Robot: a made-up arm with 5 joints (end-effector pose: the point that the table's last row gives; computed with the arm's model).
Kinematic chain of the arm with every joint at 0, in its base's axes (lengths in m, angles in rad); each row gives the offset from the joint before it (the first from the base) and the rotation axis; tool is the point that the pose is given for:
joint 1: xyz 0 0 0.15 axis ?
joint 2: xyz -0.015 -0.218 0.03 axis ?
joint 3: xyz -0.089 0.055 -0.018 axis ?
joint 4: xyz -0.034 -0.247 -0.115 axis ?
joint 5: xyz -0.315 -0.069 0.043 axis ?
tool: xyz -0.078 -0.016 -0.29
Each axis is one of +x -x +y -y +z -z.
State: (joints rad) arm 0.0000 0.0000 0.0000 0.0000 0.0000
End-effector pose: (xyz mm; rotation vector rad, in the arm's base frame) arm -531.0 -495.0 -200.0 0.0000 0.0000 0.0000
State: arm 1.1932 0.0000 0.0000 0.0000 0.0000
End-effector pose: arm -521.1 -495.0 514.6 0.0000 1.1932 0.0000
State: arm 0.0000 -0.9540 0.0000 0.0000 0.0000
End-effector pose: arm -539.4 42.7 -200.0 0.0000 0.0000 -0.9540
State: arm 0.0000 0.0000 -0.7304 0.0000 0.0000
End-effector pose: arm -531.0 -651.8 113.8 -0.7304 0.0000 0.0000
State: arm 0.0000 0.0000 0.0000 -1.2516 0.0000
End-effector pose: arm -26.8 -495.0 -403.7 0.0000 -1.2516 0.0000
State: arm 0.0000 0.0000 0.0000 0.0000 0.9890
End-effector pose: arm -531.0 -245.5 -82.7 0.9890 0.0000 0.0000
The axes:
joint 1: +y
joint 2: +z
joint 3: +x
joint 4: +y
joint 5: +x

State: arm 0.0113 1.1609 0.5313 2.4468 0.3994
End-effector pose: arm 267.1 -305.5 318.9 -1.0688 2.4107 0.6123
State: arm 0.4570 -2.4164 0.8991 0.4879 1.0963
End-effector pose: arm 330.5 102.2 -71.7 1.0210 -1.6407 -1.5921
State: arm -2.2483 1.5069 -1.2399 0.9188 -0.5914
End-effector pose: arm -378.6 -730.2 -182.2 -1.8015 -1.5942 -1.8557
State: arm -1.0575 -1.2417 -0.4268 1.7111 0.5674
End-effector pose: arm -354.5 50.6 254.7 1.6785 0.6666 -0.8753
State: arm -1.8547 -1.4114 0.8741 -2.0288 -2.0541
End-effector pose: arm 722.5 -79.8 444.3 -1.7642 -0.7516 2.4103
